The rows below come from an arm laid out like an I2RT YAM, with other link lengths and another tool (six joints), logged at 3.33 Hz.
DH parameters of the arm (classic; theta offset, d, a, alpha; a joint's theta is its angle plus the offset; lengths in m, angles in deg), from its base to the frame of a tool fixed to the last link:
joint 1: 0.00 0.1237 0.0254 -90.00
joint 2: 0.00 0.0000 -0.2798 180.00
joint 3: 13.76 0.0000 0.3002 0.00
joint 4: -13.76 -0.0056 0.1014 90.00
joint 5: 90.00 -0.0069 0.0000 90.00
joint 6: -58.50 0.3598 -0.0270 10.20
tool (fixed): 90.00 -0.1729 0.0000 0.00
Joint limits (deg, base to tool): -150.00..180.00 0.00..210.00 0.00..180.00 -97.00..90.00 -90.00..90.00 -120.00..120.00
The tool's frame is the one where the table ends.
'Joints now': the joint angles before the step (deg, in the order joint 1, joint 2, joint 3, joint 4, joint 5, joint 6). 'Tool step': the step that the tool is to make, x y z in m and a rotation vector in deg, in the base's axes. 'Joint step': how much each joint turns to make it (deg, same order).
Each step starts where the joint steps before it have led.
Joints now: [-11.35, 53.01, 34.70, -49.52, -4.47, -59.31]
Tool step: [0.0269, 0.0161, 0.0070, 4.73, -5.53, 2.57]
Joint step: [-0.02, 0.42, 0.01, 4.91, -6.28, 0.01]
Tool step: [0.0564, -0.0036, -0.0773, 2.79, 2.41, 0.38]
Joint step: [0.01, 24.02, -0.01, 21.25, -2.20, 0.64]
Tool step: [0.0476, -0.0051, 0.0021, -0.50, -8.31, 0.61]
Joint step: [0.00, 4.86, 0.00, 13.10, -1.30, 0.00]
